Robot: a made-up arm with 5 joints.
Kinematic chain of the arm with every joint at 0, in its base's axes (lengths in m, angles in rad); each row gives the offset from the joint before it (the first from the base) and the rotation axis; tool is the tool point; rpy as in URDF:
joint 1: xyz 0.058 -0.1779 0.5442 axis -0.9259 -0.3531 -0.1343
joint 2: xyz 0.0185 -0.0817 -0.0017 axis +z
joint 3: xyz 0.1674 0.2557 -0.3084 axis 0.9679 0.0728 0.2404
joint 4: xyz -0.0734 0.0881 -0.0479 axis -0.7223 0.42 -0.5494
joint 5: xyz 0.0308 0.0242 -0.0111 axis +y
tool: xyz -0.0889 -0.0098 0.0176 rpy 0 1.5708 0
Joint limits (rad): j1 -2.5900..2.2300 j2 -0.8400..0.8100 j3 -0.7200..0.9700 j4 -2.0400..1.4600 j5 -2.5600..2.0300
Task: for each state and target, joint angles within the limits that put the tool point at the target. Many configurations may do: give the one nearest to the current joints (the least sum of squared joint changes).
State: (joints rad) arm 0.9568 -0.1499 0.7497 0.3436 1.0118
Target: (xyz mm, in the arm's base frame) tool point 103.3 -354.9 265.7
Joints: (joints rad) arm 1.4163 0.6228 0.7176 0.2166 0.7654
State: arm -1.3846 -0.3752 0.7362 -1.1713 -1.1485
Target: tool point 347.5 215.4 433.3
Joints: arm -1.0332 -0.8400 0.7116 -1.1413 -1.7520
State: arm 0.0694 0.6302 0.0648 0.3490 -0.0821
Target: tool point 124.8 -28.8 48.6
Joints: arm 0.2410 0.1907 -0.2630 -0.0299 -0.9107
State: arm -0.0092 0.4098 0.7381 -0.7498 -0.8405
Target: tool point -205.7 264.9 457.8
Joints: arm -0.7008 0.6325 0.2367 -0.7481 -1.2149
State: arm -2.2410 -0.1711 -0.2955 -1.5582 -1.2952
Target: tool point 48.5 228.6 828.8
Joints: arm -1.5065 -0.0638 0.2263 -1.7913 -1.2260
